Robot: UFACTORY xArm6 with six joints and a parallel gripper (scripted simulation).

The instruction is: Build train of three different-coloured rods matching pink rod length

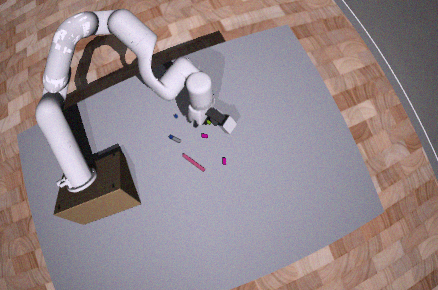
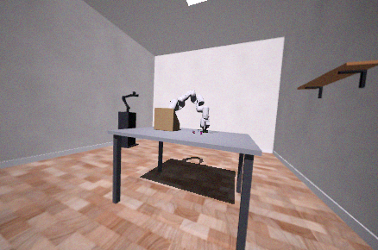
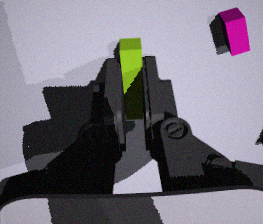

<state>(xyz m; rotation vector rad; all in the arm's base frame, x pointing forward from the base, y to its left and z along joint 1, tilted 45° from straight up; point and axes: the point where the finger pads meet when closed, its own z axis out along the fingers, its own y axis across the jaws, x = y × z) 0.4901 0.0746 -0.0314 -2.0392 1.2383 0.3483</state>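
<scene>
The grey rod is 12 cm behind my hand, 2 cm below it and 1 cm to the right of it. From my hand the other things lie so: lime rod (2 cm below); then pink rod (12 cm to the right, 11 cm behind, 2 cm below).
</scene>
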